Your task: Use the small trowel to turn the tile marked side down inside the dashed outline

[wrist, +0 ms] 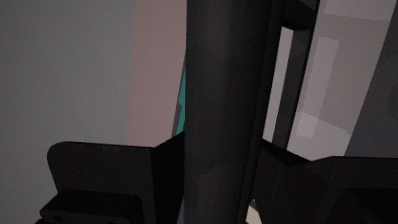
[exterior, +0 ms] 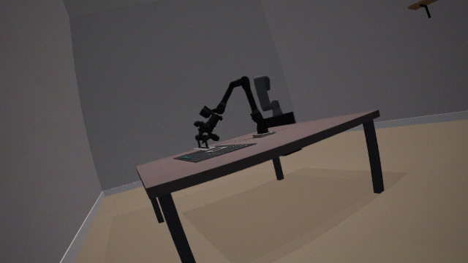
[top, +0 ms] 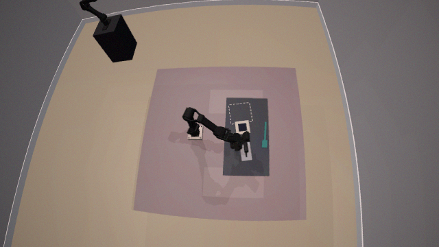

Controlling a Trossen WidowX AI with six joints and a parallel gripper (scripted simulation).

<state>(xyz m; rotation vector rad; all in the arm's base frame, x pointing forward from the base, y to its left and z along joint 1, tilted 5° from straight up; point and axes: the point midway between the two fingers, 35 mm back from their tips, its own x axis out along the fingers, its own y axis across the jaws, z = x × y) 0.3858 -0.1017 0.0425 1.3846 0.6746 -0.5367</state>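
Right now the dark mat is 90 mm below my gripper tip, 80 mm to the left of it and 10 mm behind it. Also, from my gripper tip: tile 140 mm to the left, 60 mm below, 40 mm behind; teal long-handled tool 130 mm ahead, 70 mm below, 60 mm to the left.
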